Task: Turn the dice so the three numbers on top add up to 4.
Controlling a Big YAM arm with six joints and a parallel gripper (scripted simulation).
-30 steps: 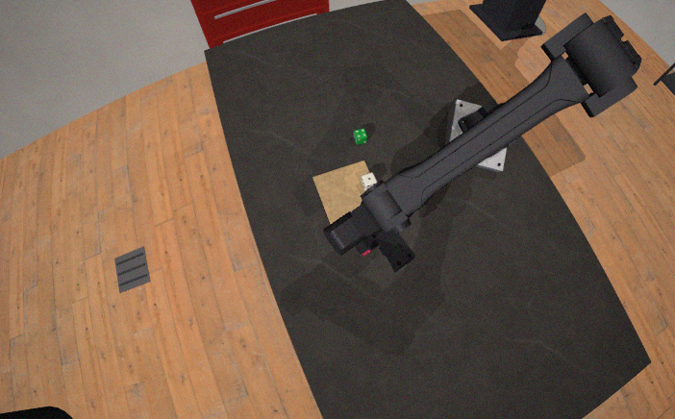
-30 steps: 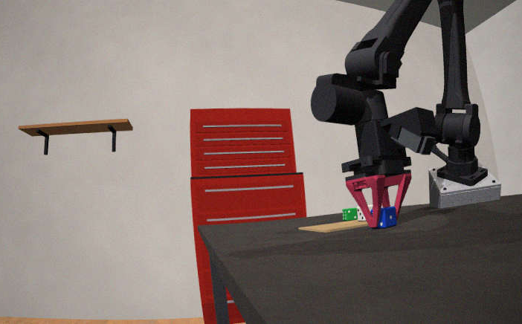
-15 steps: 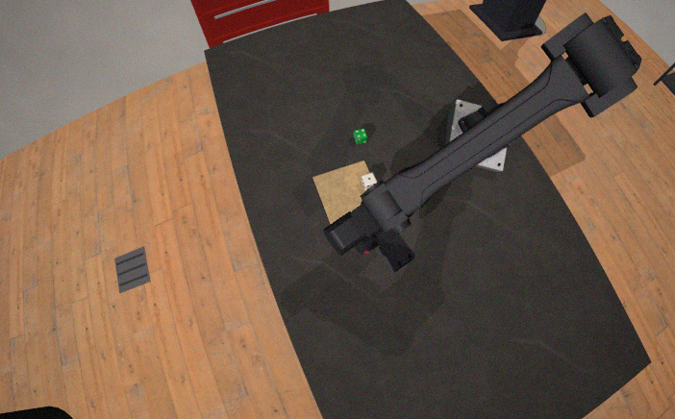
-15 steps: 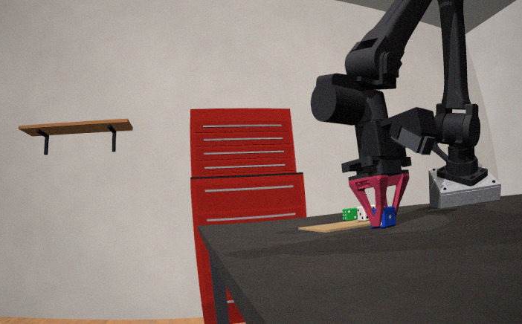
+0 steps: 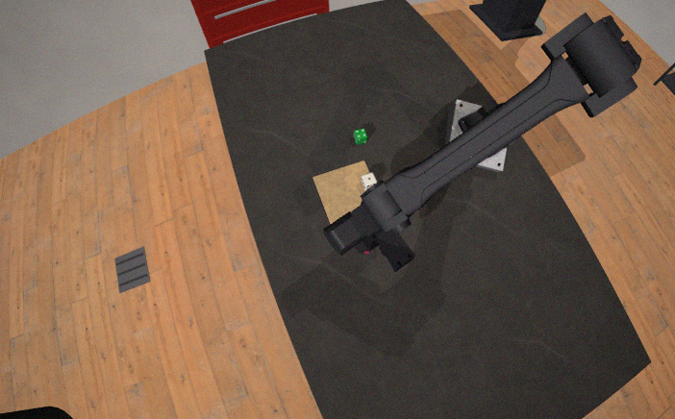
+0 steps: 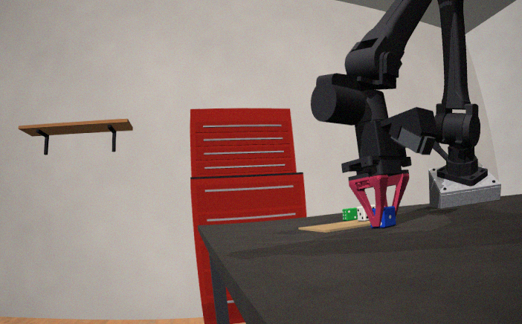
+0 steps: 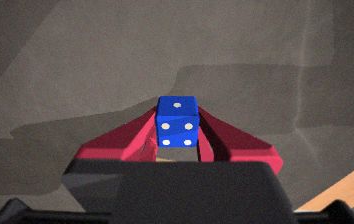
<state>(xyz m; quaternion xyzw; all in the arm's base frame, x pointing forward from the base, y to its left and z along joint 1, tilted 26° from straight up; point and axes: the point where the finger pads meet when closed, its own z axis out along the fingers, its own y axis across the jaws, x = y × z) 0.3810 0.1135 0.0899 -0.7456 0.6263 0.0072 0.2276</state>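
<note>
My gripper is now 14 cm to the left of the tan mat and 1 cm above it. The rest, counted from my hand: blue die right at my hand; then white die 14 cm to the right, 6 cm behind, 1 cm above; then green die 27 cm to the right, 9 cm behind.
</note>
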